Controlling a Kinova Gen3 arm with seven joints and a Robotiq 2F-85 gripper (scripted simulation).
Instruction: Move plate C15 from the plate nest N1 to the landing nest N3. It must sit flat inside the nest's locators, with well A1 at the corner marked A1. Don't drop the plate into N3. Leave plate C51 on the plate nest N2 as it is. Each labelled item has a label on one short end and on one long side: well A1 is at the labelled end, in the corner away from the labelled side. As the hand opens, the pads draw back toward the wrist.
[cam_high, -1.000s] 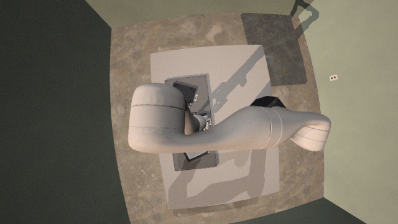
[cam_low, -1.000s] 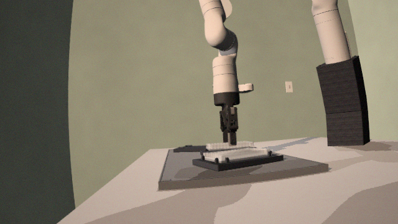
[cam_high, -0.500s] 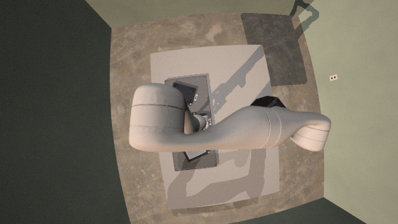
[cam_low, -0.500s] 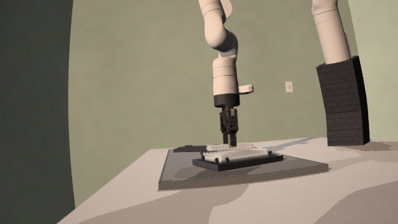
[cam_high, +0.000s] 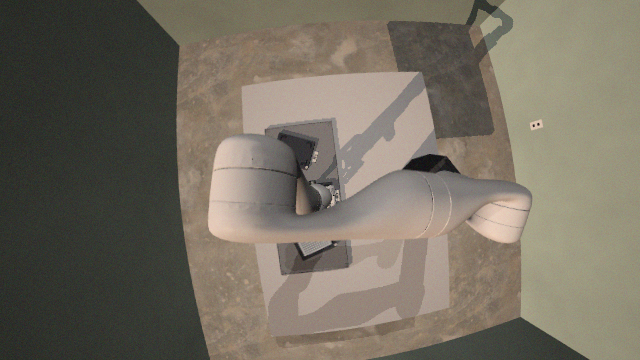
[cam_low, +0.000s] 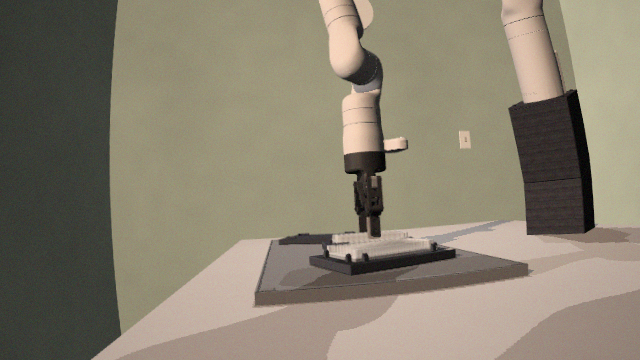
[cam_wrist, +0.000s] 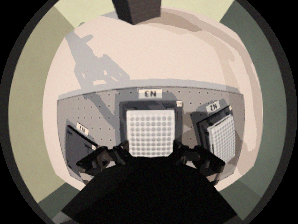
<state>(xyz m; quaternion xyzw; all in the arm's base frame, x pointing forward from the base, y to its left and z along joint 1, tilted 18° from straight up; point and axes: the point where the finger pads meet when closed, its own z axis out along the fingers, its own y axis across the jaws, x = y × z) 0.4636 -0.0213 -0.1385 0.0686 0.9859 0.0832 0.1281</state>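
Now: hand 2 cm above the landing nest N3. From my hand the other things lie so: nest label: 4 cm behind, 17 cm to the right, 3 cm below; then black nest N2: 4 cm ahead, 18 cm to the left, 2 cm below; then plate nest N1: 4 cm ahead, 22 cm to the right, 2 cm below.
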